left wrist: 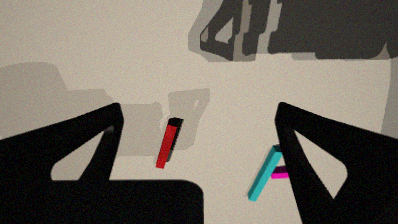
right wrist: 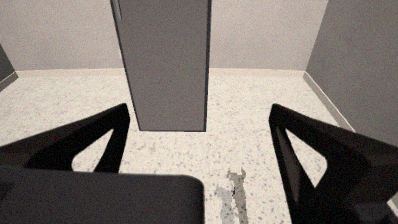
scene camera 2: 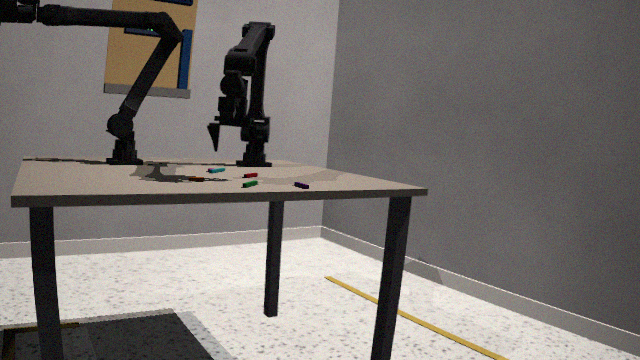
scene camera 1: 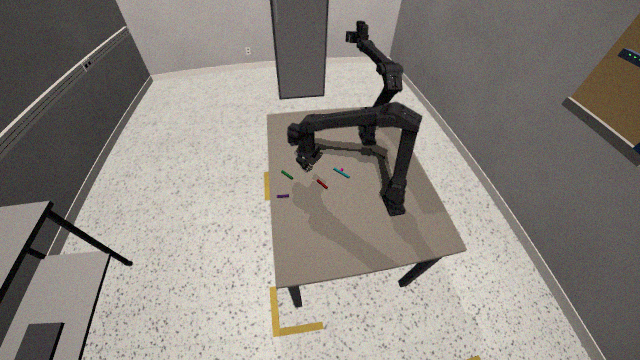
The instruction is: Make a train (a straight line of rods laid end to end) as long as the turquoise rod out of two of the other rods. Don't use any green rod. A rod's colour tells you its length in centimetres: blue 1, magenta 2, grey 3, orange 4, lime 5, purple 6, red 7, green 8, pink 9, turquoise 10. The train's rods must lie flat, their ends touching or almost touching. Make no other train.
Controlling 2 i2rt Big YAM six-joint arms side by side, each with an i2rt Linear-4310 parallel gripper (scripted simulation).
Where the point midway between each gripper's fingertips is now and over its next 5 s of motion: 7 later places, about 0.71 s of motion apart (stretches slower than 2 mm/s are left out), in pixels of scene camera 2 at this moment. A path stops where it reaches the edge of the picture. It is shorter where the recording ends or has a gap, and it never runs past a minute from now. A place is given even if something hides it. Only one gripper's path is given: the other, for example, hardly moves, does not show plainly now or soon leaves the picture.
My left gripper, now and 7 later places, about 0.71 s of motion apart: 232, 152; 225, 154; 216, 156; 216, 155; 231, 156; 246, 157; 262, 158; 276, 159
